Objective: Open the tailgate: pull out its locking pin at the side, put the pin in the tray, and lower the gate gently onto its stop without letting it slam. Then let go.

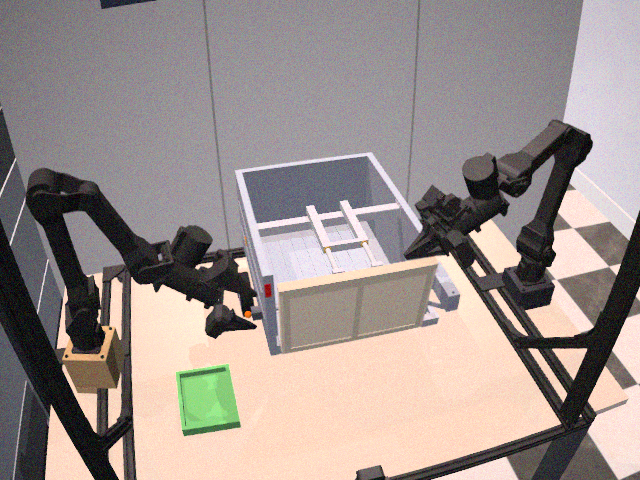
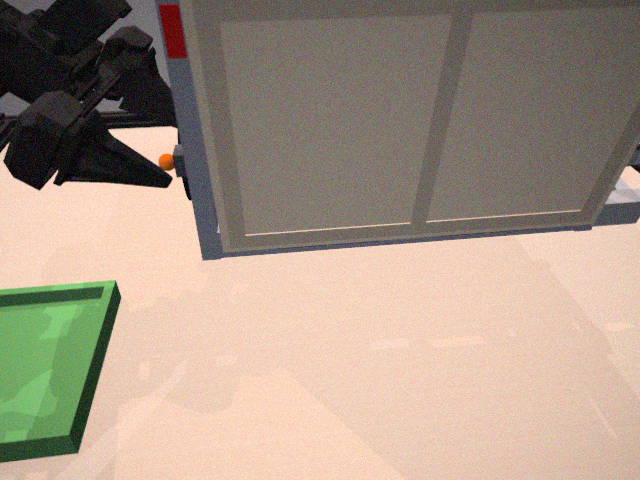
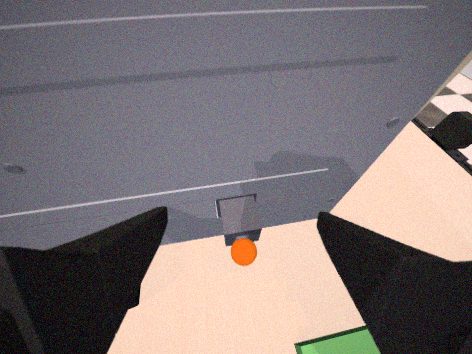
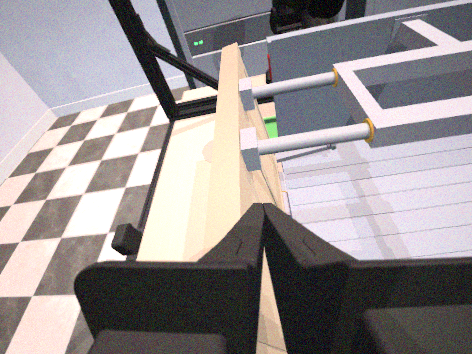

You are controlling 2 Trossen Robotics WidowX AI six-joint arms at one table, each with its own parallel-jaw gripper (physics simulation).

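Seen in the pictures: left gripper, fingertip midpoint: (image 1: 256, 311) (image 3: 243, 216); right gripper, fingertip midpoint: (image 1: 405, 257) (image 4: 261, 211); left arm's base, origin of the base link: (image 1: 88, 342); right arm's base, origin of the base link: (image 1: 529, 276).
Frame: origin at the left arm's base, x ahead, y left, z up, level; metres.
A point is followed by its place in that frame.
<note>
The beige tailgate (image 1: 356, 305) {z 0.101, x 0.548, y -0.014 m} (image 2: 328, 124) {z 0.090, x 0.483, y -0.024 m} (image 4: 227, 140) {z 0.178, x 0.583, y -0.009 m} stands upright at the front of the grey truck bed (image 1: 246, 205) {z 0.171, x 0.341, y 0.228 m}. Its locking pin, with an orange knob (image 1: 248, 313) {z 0.014, x 0.339, y 0.067 m} (image 2: 166, 162) {z 0.011, x 0.340, y 0.064 m} (image 3: 244, 251) {z 0.015, x 0.336, y 0.070 m}, sits in a grey bracket low on the bed's left side. My left gripper (image 1: 251, 315) {z 0.016, x 0.355, y 0.071 m} (image 3: 243, 216) {z 0.016, x 0.355, y 0.071 m} is open, with one finger on each side of the knob and apart from it. My right gripper (image 1: 410, 252) {z 0.181, x 0.638, y 0.021 m} (image 4: 261, 211) {z 0.181, x 0.638, y 0.021 m} is shut on nothing, its tips at the top edge of the gate's right end. The green tray (image 1: 208, 399) {z -0.101, x 0.250, y -0.066 m} (image 2: 94, 324) {z -0.087, x 0.293, y -0.035 m} (image 3: 340, 344) {z -0.087, x 0.290, y -0.013 m} lies empty at the front left.
Two white rods (image 4: 291, 84) {z 0.174, x 0.511, y 0.030 m} (image 4: 312, 138) {z 0.175, x 0.580, y 0.045 m} link the gate's inner face to a frame in the bed. A grey block (image 1: 449, 290) {z 0.114, x 0.726, y -0.002 m} sits by the bed's right front corner. A tan box (image 1: 99, 364) {z -0.012, x 0.033, y -0.050 m} hangs at the far left. Black rails (image 1: 499, 310) {z -0.091, x 0.912, y 0.144 m} edge the table.
</note>
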